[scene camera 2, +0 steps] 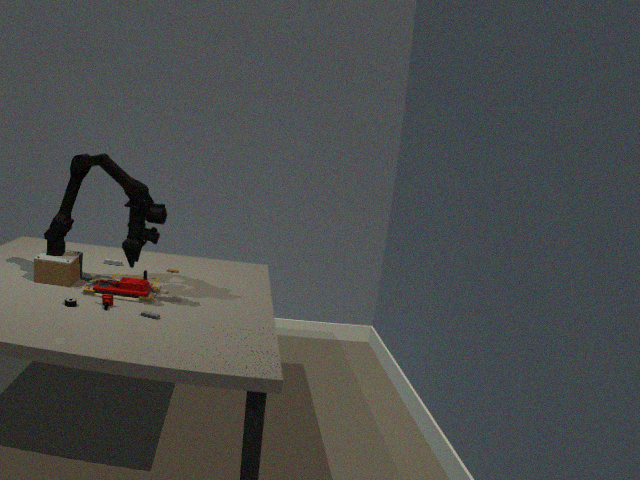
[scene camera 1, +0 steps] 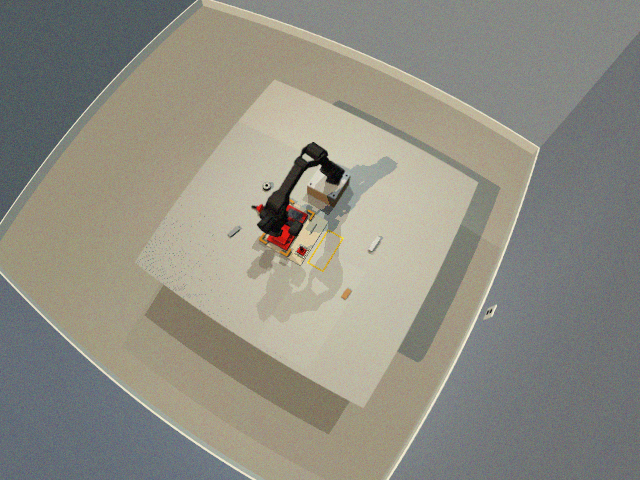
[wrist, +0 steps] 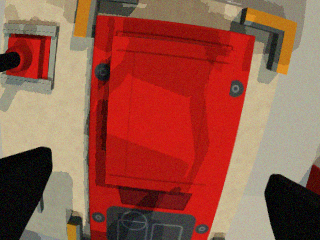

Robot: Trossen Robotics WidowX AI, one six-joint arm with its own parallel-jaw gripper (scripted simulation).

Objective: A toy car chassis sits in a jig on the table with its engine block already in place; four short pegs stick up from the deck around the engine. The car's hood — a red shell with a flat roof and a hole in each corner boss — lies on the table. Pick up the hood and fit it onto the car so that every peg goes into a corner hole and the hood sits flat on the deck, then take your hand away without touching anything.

Labels:
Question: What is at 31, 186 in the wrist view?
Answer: The gripper.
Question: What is the gripper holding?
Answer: Nothing.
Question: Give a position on a car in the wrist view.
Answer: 109, 204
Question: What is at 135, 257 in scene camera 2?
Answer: The gripper.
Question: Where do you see a red hood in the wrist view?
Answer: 167, 100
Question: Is the gripper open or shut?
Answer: Open.

